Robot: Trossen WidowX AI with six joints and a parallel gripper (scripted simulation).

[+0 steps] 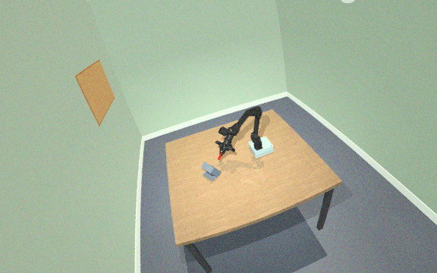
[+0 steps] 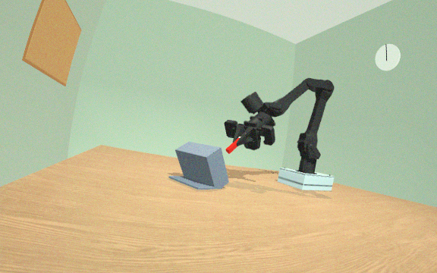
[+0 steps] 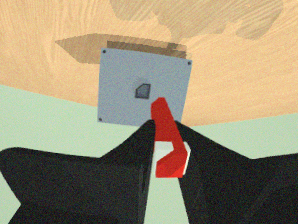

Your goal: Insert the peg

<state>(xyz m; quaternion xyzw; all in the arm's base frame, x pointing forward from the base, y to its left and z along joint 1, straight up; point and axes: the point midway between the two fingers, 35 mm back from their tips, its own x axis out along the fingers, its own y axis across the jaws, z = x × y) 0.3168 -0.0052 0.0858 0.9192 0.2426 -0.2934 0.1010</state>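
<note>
The sloped panel lies 11 cm ahead of my gripper tip, 8 cm below it and 4 cm to the left of it. Round my gripper tip: red peg (1 cm to the right, 1 cm behind, 1 cm above).
</note>
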